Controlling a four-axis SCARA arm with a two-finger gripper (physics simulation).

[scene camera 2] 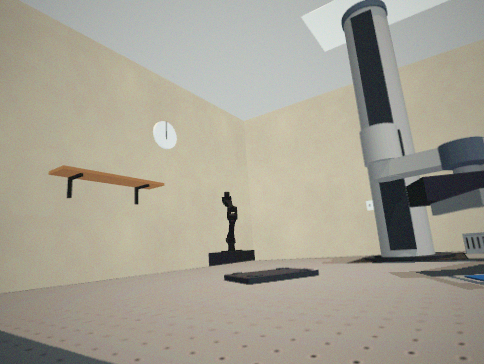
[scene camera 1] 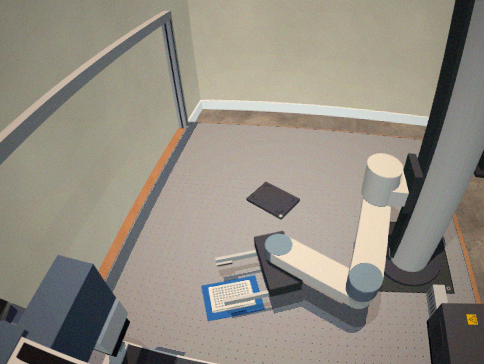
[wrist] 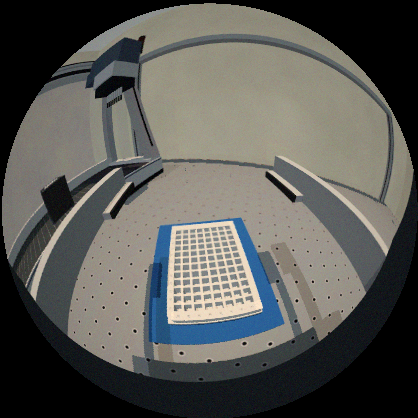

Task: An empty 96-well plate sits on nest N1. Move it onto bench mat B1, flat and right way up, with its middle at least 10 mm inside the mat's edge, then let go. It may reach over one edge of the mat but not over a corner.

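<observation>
The white 96-well plate lies flat, wells up, on the blue bench mat B1, with blue showing on all sides of it. A blue edge of the mat also shows at the right of scene camera 2; the plate does not show there. My gripper is open and empty, raised above the plate, with its fingers wide apart and clear of it. The dark nest N1 has no plate on it.
A dark blue-grey instrument stands at the lower left of scene camera 1. A dark box with a yellow warning label is at the lower right. The arm's column stands on the right. A metal frame is along the left.
</observation>
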